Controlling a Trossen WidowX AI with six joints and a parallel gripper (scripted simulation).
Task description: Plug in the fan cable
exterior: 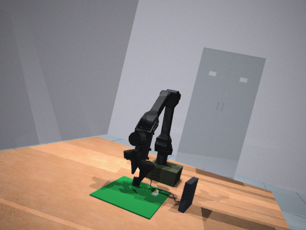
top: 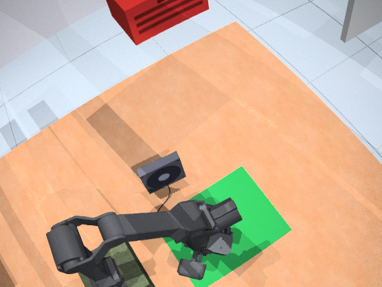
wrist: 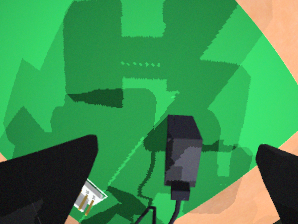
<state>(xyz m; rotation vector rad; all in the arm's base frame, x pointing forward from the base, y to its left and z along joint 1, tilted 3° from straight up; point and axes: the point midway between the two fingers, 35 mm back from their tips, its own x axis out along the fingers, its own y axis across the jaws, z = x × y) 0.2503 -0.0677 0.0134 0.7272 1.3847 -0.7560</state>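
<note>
My gripper tip is 2 cm above the black fan plug, 1 cm to the right of it and 1 cm past it. The rest, counted from my gripper tip: dark fan (23 cm to the left, 5 cm ahead, 2 cm above); then white four-pin header (10 cm to the left, 4 cm below, 2 cm ahead); then green board (8 cm ahead, 5 cm below, 2 cm to the left).
</note>
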